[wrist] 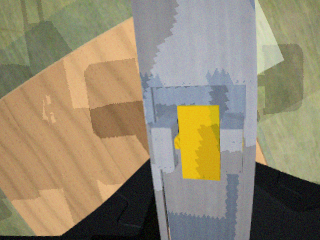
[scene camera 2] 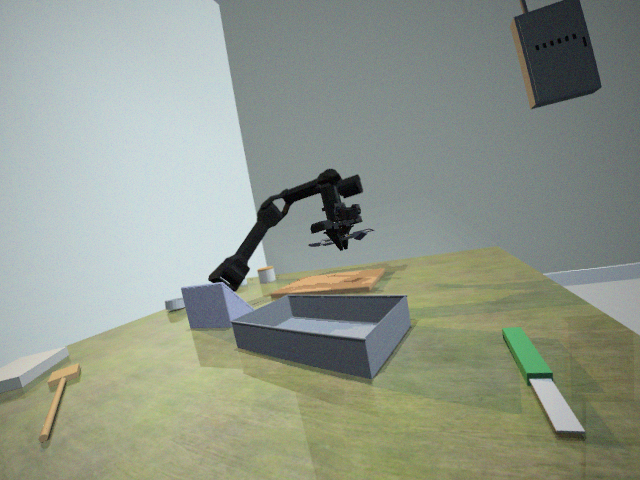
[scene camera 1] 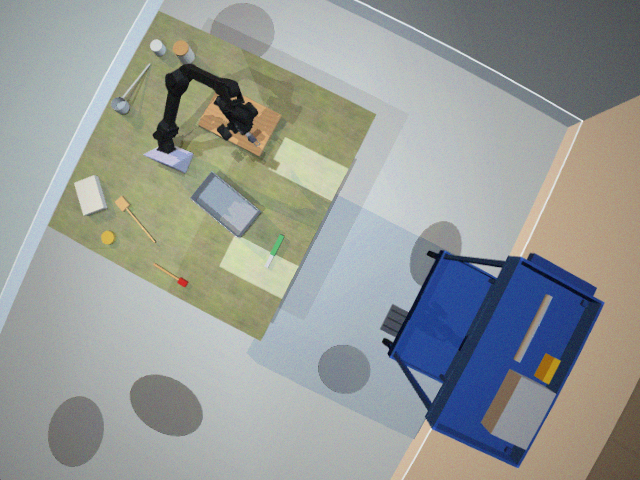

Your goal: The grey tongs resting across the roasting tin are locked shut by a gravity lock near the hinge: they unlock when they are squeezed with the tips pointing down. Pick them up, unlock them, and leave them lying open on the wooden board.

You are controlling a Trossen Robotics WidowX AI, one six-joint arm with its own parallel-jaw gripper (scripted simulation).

Observation:
The pictures show: my gripper, a pale block and a green-handled knife.
My gripper shows as well in the wrist view.

